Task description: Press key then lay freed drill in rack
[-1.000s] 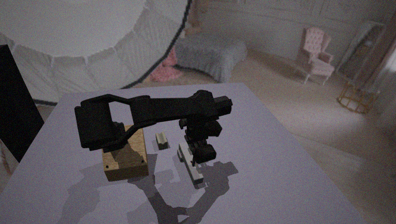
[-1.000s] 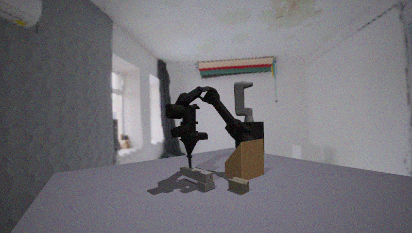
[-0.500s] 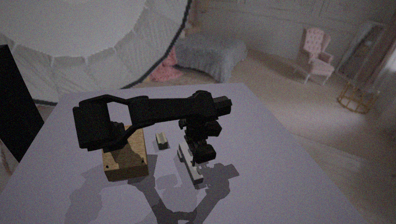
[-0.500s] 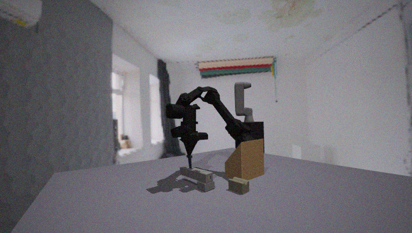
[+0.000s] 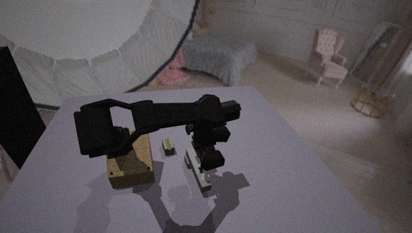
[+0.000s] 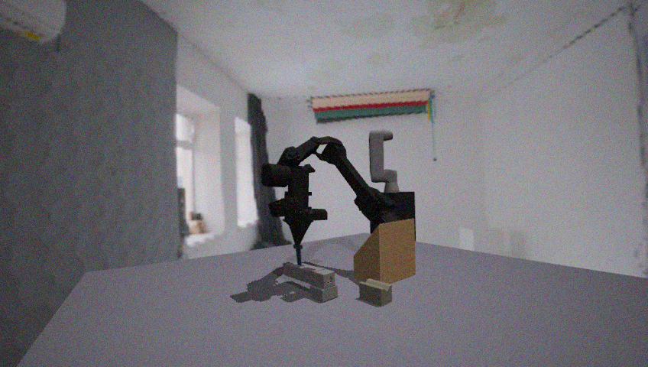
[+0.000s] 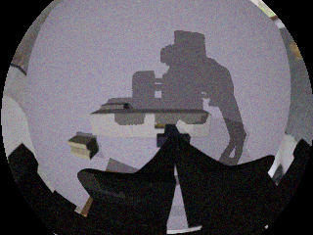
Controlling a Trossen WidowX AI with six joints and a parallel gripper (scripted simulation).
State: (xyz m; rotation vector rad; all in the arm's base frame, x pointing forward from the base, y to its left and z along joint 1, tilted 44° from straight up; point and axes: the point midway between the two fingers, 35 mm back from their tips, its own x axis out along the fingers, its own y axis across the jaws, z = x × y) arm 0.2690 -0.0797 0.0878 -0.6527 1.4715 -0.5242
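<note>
The key lies 3 cm below my gripper tip. The rest, counted from my gripper tip: rack 20 cm to the left, 10 cm below, 9 cm behind; then drill 7 cm below, 6 cm to the left, 1 cm behind.
</note>
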